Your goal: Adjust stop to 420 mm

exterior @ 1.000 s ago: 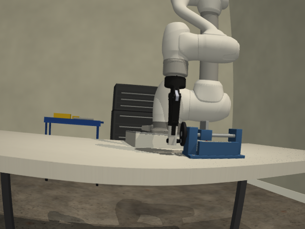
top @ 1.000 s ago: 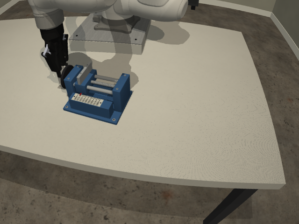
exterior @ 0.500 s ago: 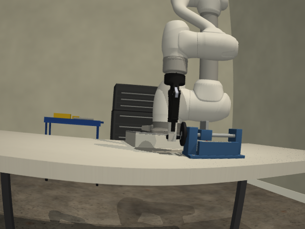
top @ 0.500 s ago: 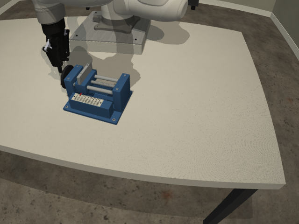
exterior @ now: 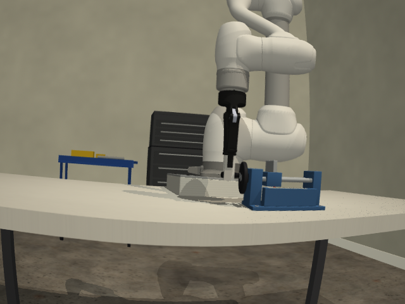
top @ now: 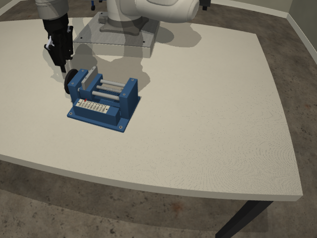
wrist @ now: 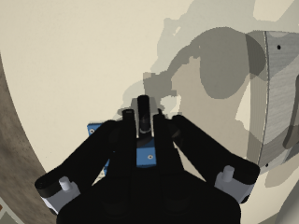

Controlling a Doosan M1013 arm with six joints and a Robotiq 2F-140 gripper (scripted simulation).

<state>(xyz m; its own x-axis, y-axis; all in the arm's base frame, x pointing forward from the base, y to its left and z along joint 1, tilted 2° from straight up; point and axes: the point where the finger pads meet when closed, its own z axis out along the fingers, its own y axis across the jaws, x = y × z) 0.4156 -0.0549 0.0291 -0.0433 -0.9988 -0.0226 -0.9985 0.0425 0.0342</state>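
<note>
Now: hand 1 cm short of the black handwheel, 2 cm to the right of it and 2 cm above it. From my hand the other things lie so: stop block 4 cm ahead, 11 cm to the left, 1 cm below.
</note>
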